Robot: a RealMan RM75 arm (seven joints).
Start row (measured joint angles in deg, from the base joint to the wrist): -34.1, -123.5, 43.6, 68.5, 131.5, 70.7, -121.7
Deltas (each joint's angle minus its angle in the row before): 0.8, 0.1, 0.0, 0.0, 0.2, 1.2, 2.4; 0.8, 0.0, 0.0, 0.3, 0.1, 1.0, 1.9; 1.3, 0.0, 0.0, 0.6, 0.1, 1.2, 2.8; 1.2, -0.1, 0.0, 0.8, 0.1, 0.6, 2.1; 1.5, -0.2, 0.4, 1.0, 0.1, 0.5, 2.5; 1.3, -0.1, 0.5, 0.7, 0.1, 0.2, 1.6; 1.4, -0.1, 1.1, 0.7, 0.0, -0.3, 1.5; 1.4, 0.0, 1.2, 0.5, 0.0, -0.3, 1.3; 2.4, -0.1, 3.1, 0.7, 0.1, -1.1, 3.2; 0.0, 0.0, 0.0, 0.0, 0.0, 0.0, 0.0; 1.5, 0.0, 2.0, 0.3, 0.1, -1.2, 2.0; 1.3, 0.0, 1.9, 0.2, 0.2, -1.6, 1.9; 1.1, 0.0, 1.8, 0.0, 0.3, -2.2, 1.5; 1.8, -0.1, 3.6, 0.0, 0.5, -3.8, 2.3; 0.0, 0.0, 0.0, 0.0, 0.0, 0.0, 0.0; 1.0, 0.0, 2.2, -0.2, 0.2, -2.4, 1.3; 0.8, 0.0, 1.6, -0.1, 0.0, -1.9, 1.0; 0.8, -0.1, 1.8, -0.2, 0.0, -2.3, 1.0; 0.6, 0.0, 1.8, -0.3, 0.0, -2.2, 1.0
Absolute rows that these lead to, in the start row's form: -33.3, -123.4, 43.6, 68.5, 131.7, 71.9, -119.3; -32.5, -123.4, 43.6, 68.8, 131.8, 72.9, -117.4; -31.2, -123.4, 43.6, 69.4, 131.9, 74.1, -114.6; -30.0, -123.5, 43.6, 70.2, 132.0, 74.7, -112.5; -28.5, -123.7, 44.0, 71.2, 132.1, 75.2, -110.0; -27.2, -123.8, 44.5, 71.9, 132.2, 75.4, -108.4; -25.8, -123.9, 45.6, 72.6, 132.2, 75.1, -106.9; -24.4, -123.9, 46.8, 73.1, 132.2, 74.8, -105.6; -22.0, -124.0, 49.9, 73.8, 132.3, 73.7, -102.4; -22.0, -124.0, 49.9, 73.8, 132.3, 73.7, -102.4; -20.5, -124.0, 51.9, 74.1, 132.4, 72.5, -100.4; -19.2, -124.0, 53.8, 74.3, 132.6, 70.9, -98.5; -18.1, -124.0, 55.6, 74.3, 132.9, 68.7, -97.0; -16.3, -124.1, 59.2, 74.3, 133.4, 64.9, -94.7; -16.3, -124.1, 59.2, 74.3, 133.4, 64.9, -94.7; -15.3, -124.1, 61.4, 74.1, 133.6, 62.5, -93.4; -14.5, -124.1, 63.0, 74.0, 133.6, 60.6, -92.4; -13.7, -124.2, 64.8, 73.8, 133.6, 58.3, -91.4; -13.1, -124.2, 66.6, 73.5, 133.6, 56.1, -90.4
